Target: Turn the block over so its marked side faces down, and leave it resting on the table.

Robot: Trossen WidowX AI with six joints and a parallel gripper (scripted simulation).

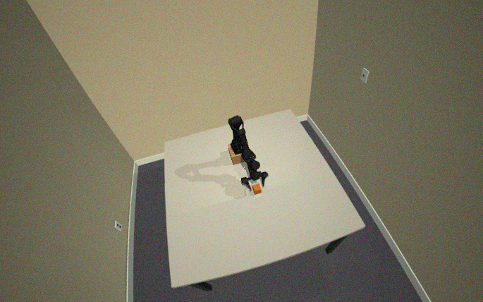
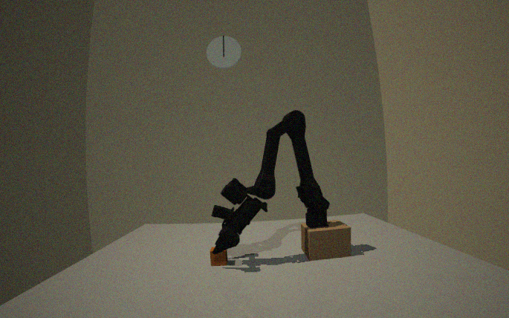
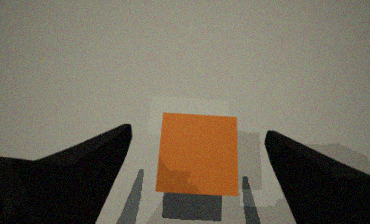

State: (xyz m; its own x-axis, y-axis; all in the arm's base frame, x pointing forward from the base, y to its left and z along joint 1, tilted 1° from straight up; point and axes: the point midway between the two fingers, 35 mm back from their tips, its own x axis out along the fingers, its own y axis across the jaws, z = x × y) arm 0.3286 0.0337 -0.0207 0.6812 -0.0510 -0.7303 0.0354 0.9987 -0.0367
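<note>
The orange block lies 20 mm behind my gripper tip and 30 mm below it.
</note>
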